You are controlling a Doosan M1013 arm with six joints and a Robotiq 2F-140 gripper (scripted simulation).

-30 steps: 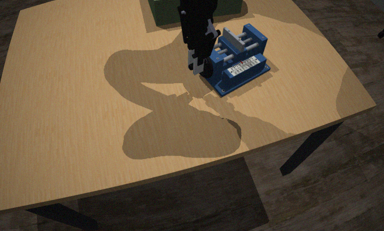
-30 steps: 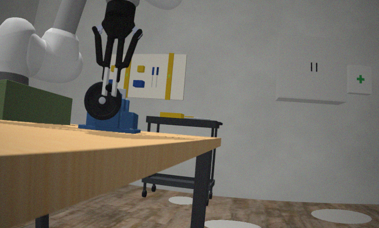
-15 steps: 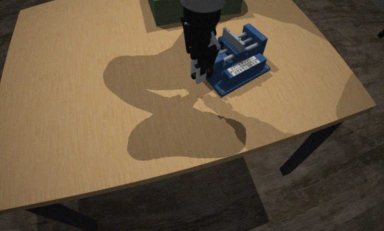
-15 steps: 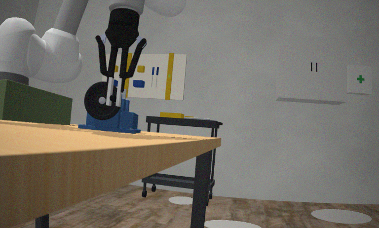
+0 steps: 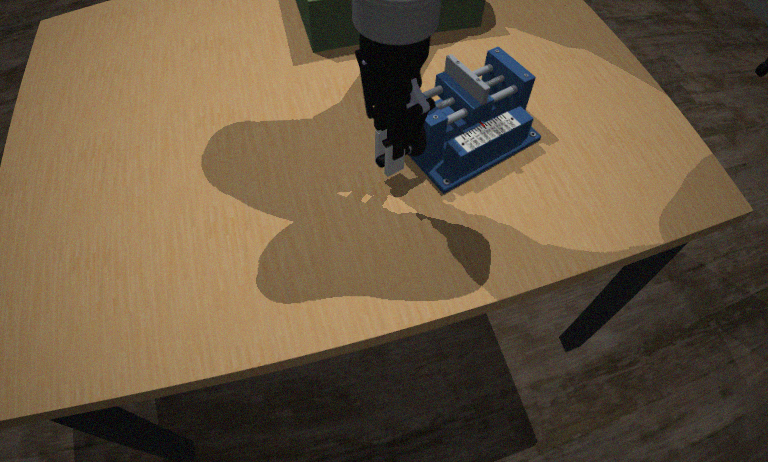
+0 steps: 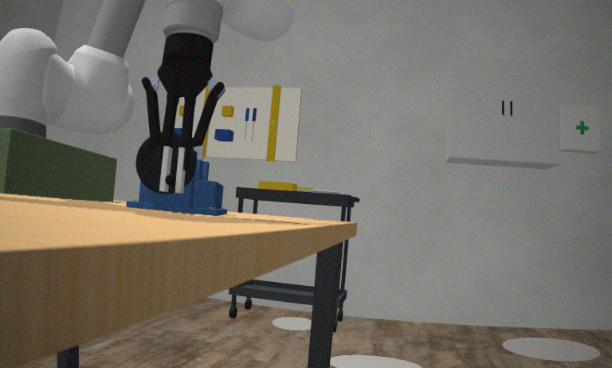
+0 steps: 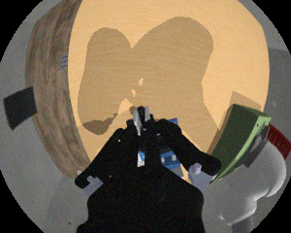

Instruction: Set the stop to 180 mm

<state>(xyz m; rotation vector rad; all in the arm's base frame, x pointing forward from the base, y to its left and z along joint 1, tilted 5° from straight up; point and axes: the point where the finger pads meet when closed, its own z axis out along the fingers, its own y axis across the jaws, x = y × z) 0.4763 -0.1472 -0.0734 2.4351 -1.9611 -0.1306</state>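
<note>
Right now my hand is 1 cm past the handwheel, 2 cm to the right of it and 1 cm above it. The rest, counted from my hand: stop plate (4 cm behind, 14 cm to the left, 3 cm above).
</note>
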